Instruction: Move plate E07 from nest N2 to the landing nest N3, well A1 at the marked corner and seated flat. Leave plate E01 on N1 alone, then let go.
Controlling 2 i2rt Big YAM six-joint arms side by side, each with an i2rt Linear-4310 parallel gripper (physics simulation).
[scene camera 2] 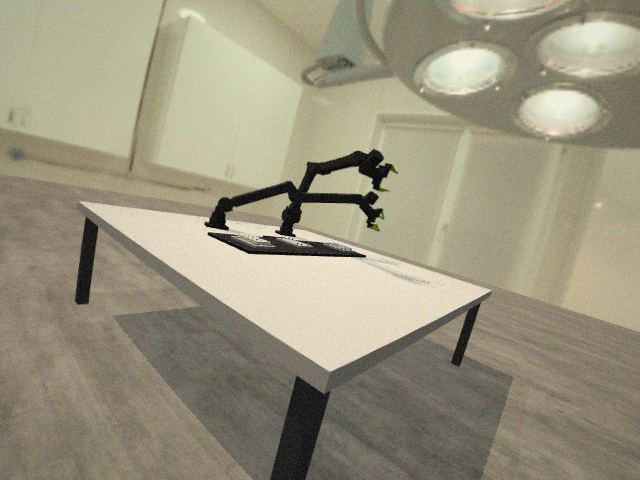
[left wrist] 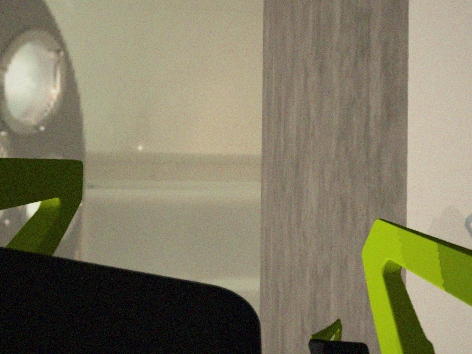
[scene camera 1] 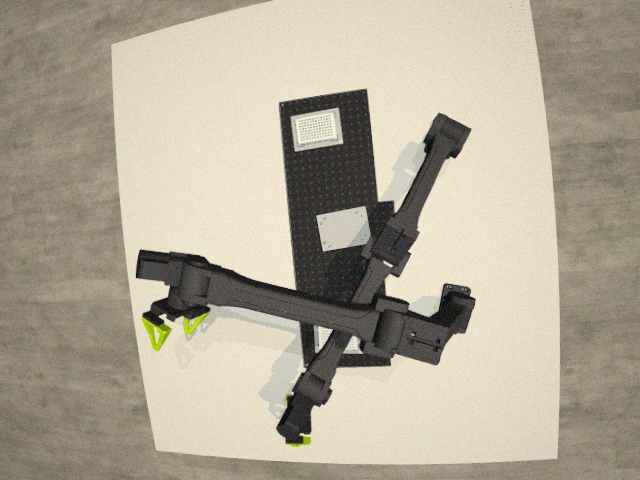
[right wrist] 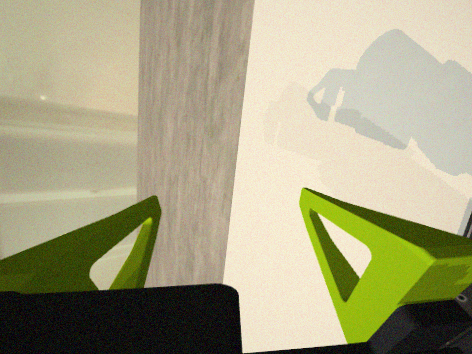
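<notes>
A white well plate (scene camera 1: pixel 316 128) sits on a grey nest near the top end of the black board (scene camera 1: pixel 330 175) in scene camera 1. Another white plate (scene camera 1: pixel 324 335) shows at the board's bottom end, partly hidden under the arms. The bare grey nest (scene camera 1: pixel 343 228) between them holds no plate. Labels and the A1 mark are too small to read. My left gripper (scene camera 1: pixel 173 335) (scene camera 2: pixel 390 179) (left wrist: pixel 229 208) is open and empty, raised above the table left of the board. My right gripper (scene camera 1: pixel 298 421) (scene camera 2: pixel 379 221) (right wrist: pixel 230 199) is open and empty, raised beyond the board's bottom end.
My two arms cross over the lower part of the board in scene camera 1. The white table (scene camera 1: pixel 206 129) (scene camera 2: pixel 310 310) lies around the board. The right gripper's green fingertip shows at the bottom of the left wrist view. A large lamp (scene camera 2: pixel 491 67) hangs overhead.
</notes>
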